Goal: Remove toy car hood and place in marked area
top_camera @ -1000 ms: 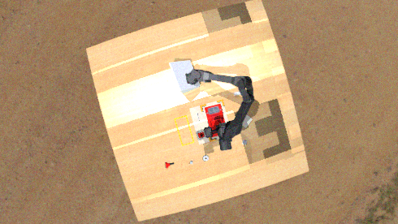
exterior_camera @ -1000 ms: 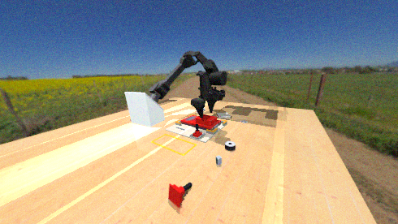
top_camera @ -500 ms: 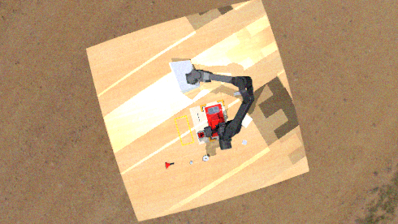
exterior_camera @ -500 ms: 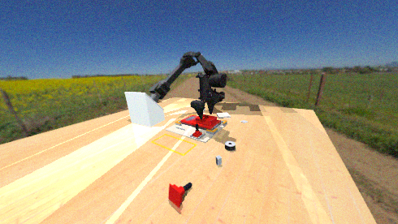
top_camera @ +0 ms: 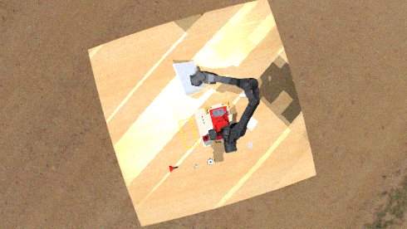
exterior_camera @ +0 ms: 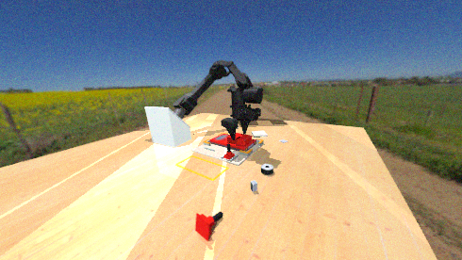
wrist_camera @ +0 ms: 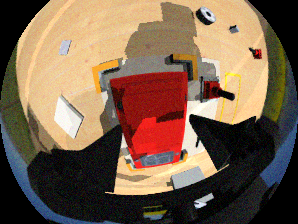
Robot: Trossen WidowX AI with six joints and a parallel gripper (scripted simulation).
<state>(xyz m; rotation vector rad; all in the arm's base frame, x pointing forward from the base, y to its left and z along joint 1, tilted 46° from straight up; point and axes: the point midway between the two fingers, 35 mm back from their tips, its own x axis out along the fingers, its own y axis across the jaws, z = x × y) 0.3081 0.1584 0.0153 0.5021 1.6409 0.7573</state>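
Now: the red hood 10 mm below my gripper tip. From my gripper tip the other things lie so: white base plate (30 mm behind, 20 mm to the right, 30 mm below); then black-and-white ring (200 mm ahead, 110 mm to the right, 40 mm below).
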